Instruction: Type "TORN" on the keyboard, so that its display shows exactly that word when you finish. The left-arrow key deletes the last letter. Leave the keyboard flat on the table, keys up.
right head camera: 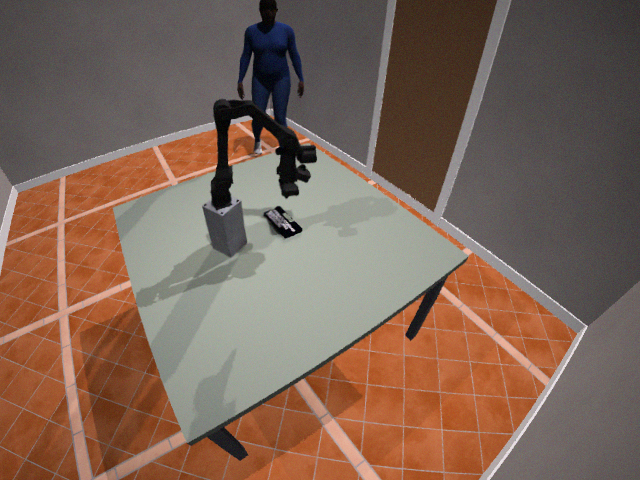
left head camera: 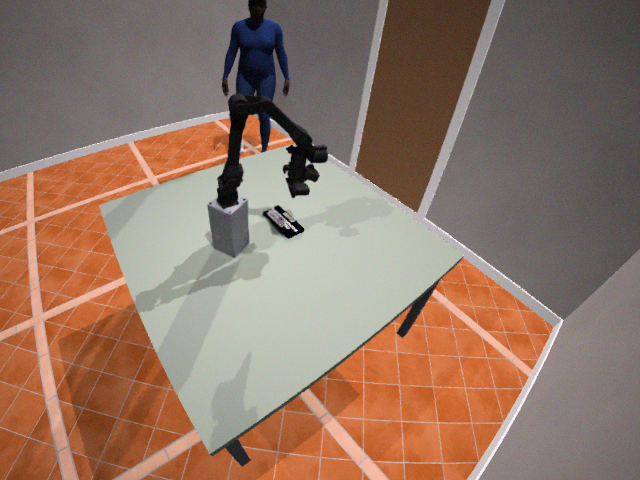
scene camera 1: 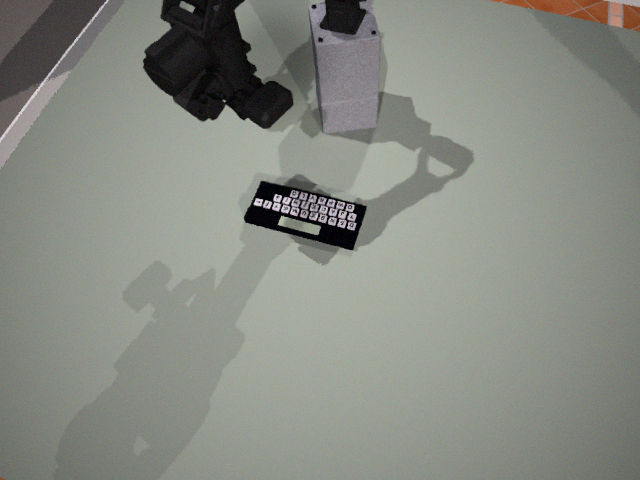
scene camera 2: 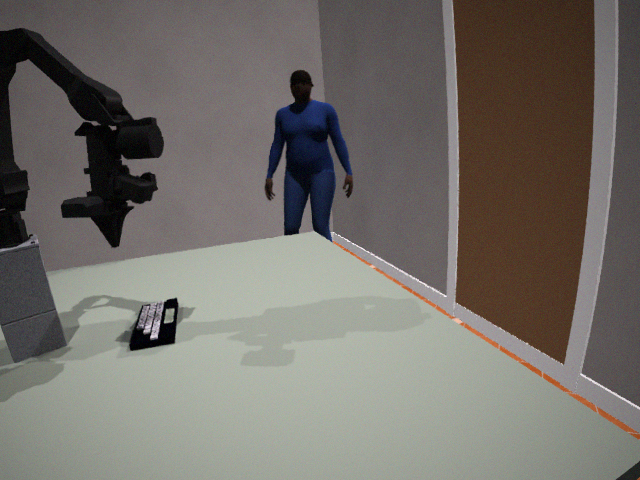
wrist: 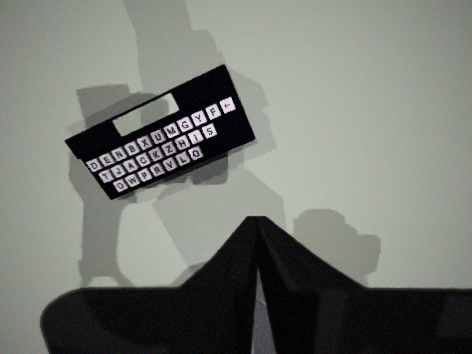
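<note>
The black keyboard (left head camera: 296, 232) (right head camera: 295, 231) (scene camera 1: 338, 239) (scene camera 2: 168, 338) (wrist: 239, 131) lies flat on the table, white keys up. In the wrist view its pale display (wrist: 145, 114) shows no readable letters and is partly shaded. The T key (wrist: 106, 176), the R key (wrist: 157, 170), the N key (wrist: 118, 153) and the left-arrow key (wrist: 227, 105) show. Two round letters at the ends of the shortest row look alike; I cannot tell which is O. My gripper (scene camera 2: 114, 245) (wrist: 255, 225) is shut and empty, high above the table; in the wrist view the keyboard is up and left of its tips.
The arm's grey base block (left head camera: 229, 227) (right head camera: 225, 227) (scene camera 1: 347, 77) (scene camera 2: 32, 310) stands on the pale green table (left head camera: 310, 310) (right head camera: 310, 310) (scene camera 1: 413, 335) (scene camera 2: 310, 413), near the keyboard. A person in blue (left head camera: 256, 46) (right head camera: 269, 51) (scene camera 2: 308, 139) stands beyond the table. Arm shadows cross the keyboard's surroundings.
</note>
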